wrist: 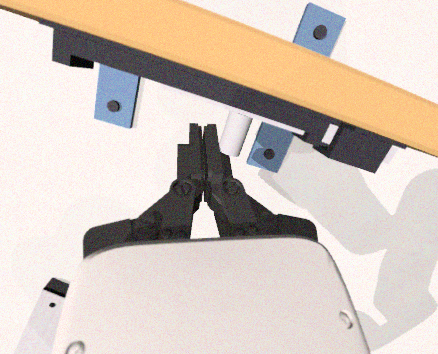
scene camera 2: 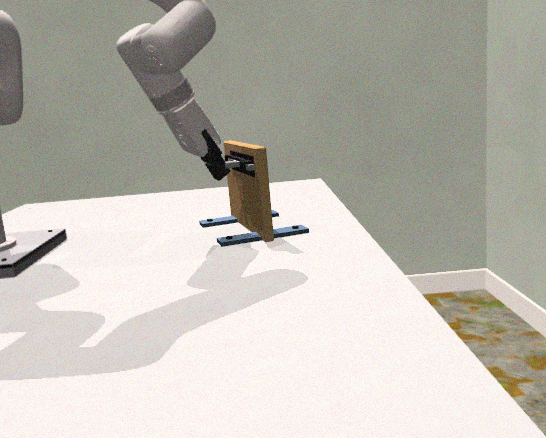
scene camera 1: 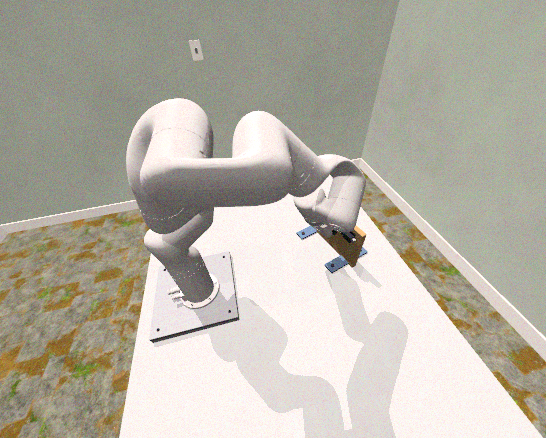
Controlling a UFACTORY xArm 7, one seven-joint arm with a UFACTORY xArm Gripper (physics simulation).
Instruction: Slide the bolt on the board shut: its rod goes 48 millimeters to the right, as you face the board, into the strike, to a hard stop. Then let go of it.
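Places are measured from the arm's base along level axes (x right, y ahead, z up), in centimetres.
Pixels of known places: gripper, fingertip midpoint: (wrist: 201,140) (scene camera 2: 223,175); arm's base, origin of the base link: (scene camera 1: 200,290).
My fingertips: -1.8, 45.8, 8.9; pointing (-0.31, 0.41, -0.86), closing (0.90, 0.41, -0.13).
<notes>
For each thing: its middle in the pictures, then the offset to it from my fingertips, as dx, dy, dz. "spot": a spot on its surface instead. Level surfaces: height alone.
- wooden board, body centre: (wrist: 211,63) (scene camera 2: 246,186) (scene camera 1: 332,227) -1.6, +4.5, -2.9
- bolt's pale handle, surface spot: (wrist: 236,134) (scene camera 2: 231,161) spot: +1.3, +1.8, +2.8
- dark block, surface spot: (wrist: 361,150) spot: +7.5, +4.2, +3.2
- pale piece, surface spot: (wrist: 330,134) spot: +5.8, +4.1, +2.7
- white table, its level: dz -11.4
The wooden board (scene camera 1: 347,249) (scene camera 2: 250,202) (wrist: 200,40) stands upright with a dark bolt housing on its face. The bolt's pale handle (scene camera 2: 233,164) (wrist: 236,134) sticks out from the housing. A dark block (wrist: 361,150) sits at the housing's right end in the wrist view, and a pale piece (wrist: 330,134) shows in the gap before it. How far the rod reaches into the strike I cannot tell. My gripper (scene camera 2: 223,175) (wrist: 201,140) is shut and empty, its fingertips just left of the handle. The right finger is very close to the handle; contact is unclear.
Blue feet (scene camera 1: 336,264) (scene camera 2: 245,238) (wrist: 116,95) with dark screws carry the board on the white table (scene camera 1: 280,310) (scene camera 2: 320,350). The arm's base plate (scene camera 1: 225,290) (scene camera 2: 40,250) is also on the table. The arm hides part of the board in scene camera 1.
</notes>
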